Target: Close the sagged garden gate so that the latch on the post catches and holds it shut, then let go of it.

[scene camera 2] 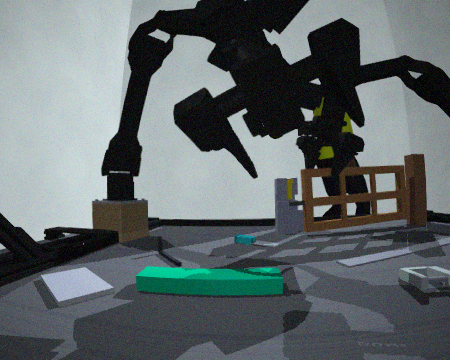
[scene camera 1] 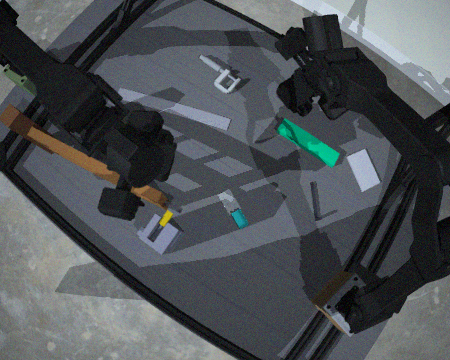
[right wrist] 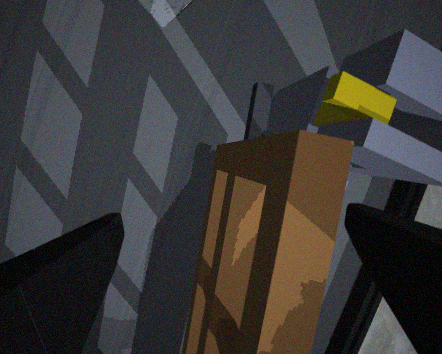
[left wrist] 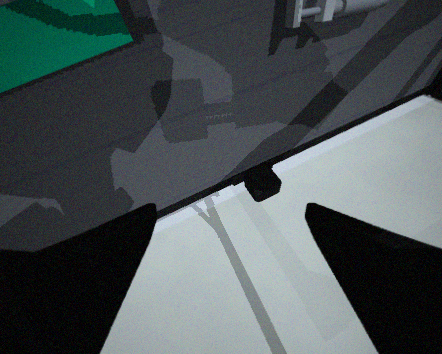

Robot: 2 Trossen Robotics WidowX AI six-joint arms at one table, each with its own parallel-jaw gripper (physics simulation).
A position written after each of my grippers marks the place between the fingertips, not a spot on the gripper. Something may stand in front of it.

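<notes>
My left gripper (scene camera 2: pixel 309 149), (scene camera 1: pixel 306 71) and (left wrist: pixel 231 210), is open and holds nothing. Open as well, and holding nothing, is my right gripper (scene camera 1: pixel 148 181), (scene camera 2: pixel 319 177) and (right wrist: pixel 235 219). I see a brown wooden gate (scene camera 2: pixel 308 202), (scene camera 1: pixel 96 167) and (right wrist: pixel 274 204). There is a grey latch post (scene camera 1: pixel 164 240) too.
</notes>
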